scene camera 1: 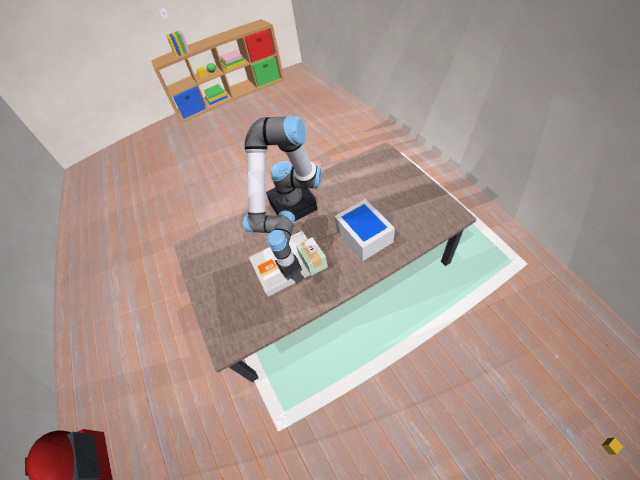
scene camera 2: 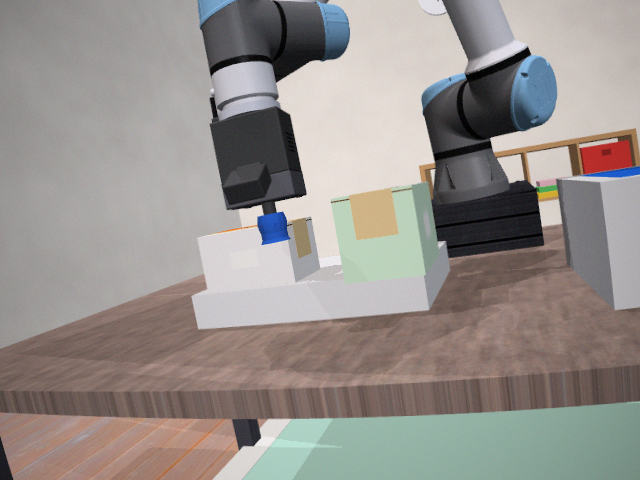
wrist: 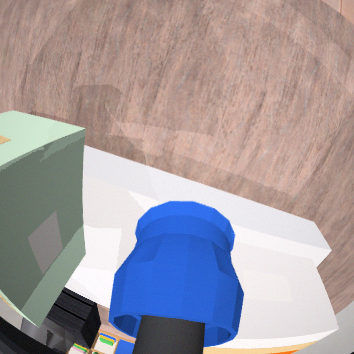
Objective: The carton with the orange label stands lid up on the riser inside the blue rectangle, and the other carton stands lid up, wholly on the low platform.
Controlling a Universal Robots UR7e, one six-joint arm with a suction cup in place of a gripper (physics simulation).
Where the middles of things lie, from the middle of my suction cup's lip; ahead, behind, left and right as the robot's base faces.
I see the white carton with orange label (scene camera 2: 234, 259) 10 cm behind my suction cup, 5 cm to the right of it and 3 cm below it. Round my suction cup: white riser with blue rectangle (scene camera 2: 592, 206) (45 cm to the left, 6 cm below, 1 cm behind); low white platform (scene camera 2: 322, 295) (14 cm behind, 9 cm below, 3 cm to the left); pale green carton (scene camera 2: 390, 233) (13 cm to the left, 4 cm behind, 2 cm below).
